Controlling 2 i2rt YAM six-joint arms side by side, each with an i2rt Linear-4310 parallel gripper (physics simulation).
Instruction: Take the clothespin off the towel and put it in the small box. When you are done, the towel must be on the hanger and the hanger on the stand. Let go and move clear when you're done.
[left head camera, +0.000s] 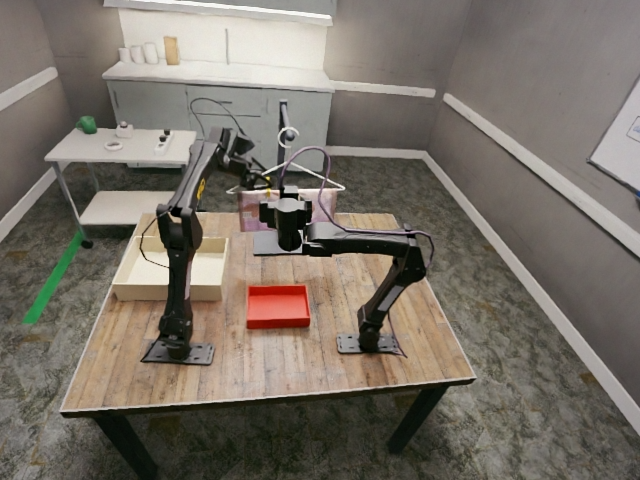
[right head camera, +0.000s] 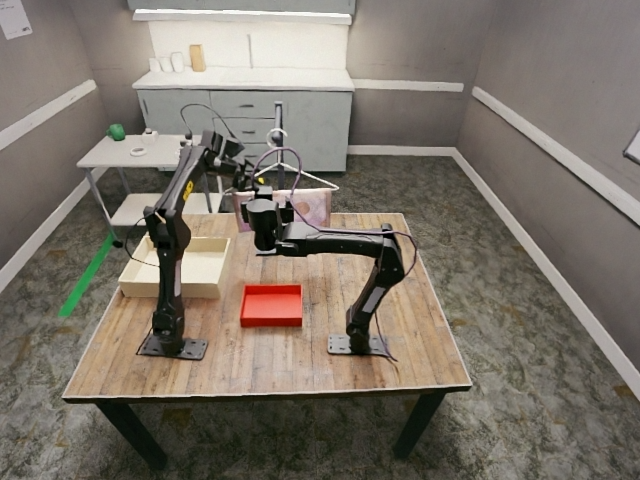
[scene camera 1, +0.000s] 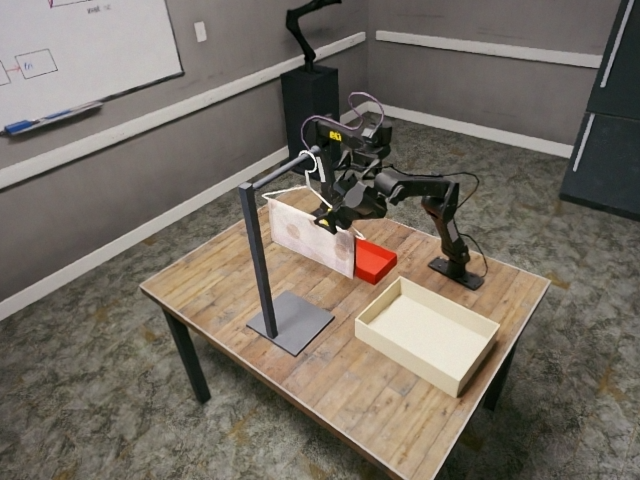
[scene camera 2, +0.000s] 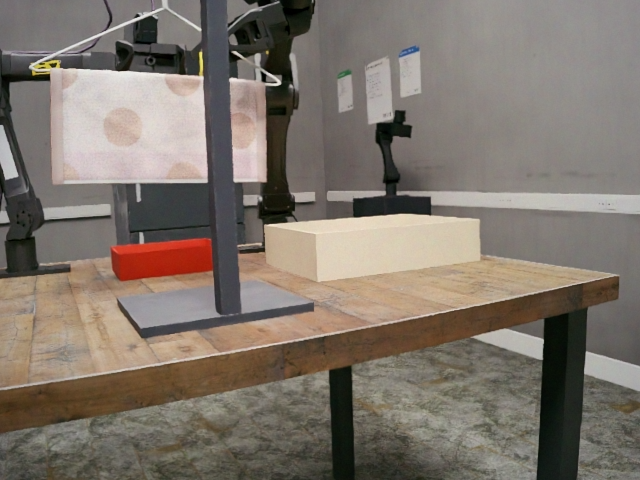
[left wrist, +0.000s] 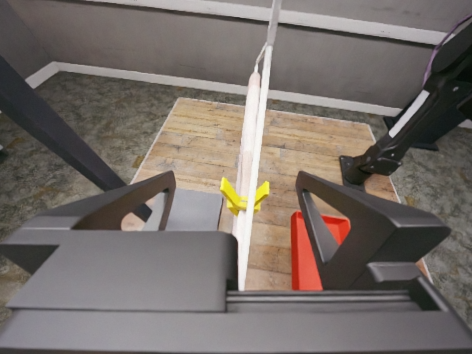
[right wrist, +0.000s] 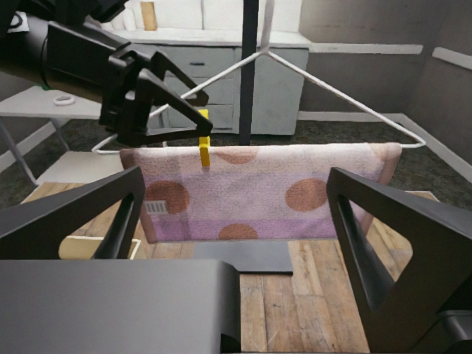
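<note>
The yellow clothespin clips the towel at its top edge, left of the middle in the right wrist view. The towel hangs folded over the white hanger, whose hook is on the arm of the dark stand. My left gripper is open, its fingers on either side of the towel's top edge near the clothespin. My right gripper is open and empty, facing the towel from the front. The small red box is empty on the table.
A larger cream box stands at the left of the table in the left head view. The stand's flat base rests on the table near the far edge. Both arms reach in over the table towards the towel.
</note>
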